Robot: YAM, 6 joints.
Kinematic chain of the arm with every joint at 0, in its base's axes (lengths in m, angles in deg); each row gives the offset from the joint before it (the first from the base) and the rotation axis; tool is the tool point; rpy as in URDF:
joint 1: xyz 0 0 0.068 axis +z
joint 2: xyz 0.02 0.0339 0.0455 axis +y
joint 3: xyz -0.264 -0.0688 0 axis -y
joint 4: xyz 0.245 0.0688 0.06 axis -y
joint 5: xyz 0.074 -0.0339 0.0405 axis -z
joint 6: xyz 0.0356 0 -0.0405 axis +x
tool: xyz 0 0 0 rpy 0 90 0
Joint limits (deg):
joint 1: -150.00..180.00
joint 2: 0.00..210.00
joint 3: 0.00..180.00
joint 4: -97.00..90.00
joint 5: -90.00..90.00
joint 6: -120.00..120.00
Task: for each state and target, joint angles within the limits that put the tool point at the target. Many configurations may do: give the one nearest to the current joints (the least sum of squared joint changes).
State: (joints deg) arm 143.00 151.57 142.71 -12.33 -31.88 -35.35
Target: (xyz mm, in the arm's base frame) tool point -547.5 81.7 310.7
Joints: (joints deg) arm 169.36 136.58 135.35 -21.04 -35.82 -35.35
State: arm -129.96 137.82 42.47 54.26 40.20 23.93
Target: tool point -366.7 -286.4 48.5
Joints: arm -139.33 140.40 70.98 55.27 37.64 23.93
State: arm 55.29 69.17 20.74 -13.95 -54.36 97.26
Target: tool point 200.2 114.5 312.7
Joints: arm 22.86 59.47 46.55 -6.43 -51.22 97.26
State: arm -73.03 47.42 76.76 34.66 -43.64 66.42
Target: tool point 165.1 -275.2 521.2
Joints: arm -63.09 86.04 91.14 33.14 -39.59 66.42
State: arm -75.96 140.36 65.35 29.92 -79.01 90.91
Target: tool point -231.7 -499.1 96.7
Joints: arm -118.33 149.86 104.72 33.28 -67.71 90.91
